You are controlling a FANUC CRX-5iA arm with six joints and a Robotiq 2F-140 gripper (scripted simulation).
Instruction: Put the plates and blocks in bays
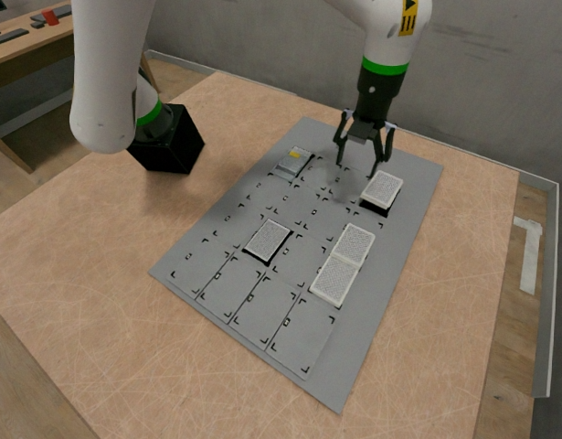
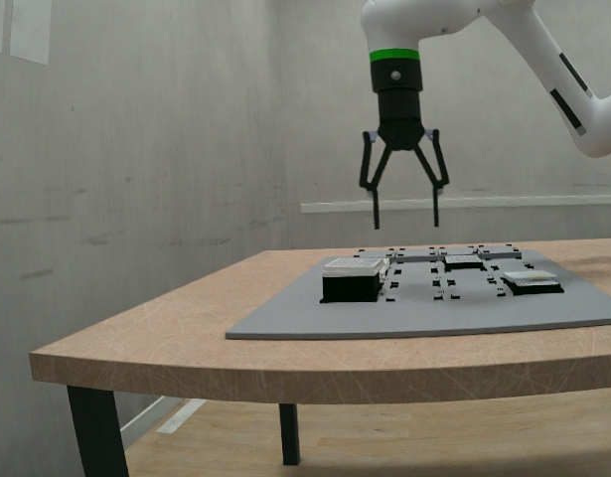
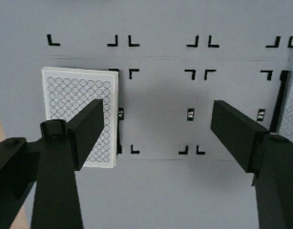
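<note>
Now: the clear lid 220 mm behind my hand, 120 mm below it and 10 mm to the left of it. From my hand the other things lie so: black deep-well block (110 mm below, 100 mm ahead, 30 mm to the left); then black sealed plate (290 mm to the right, 130 mm behind, 120 mm below).
</note>
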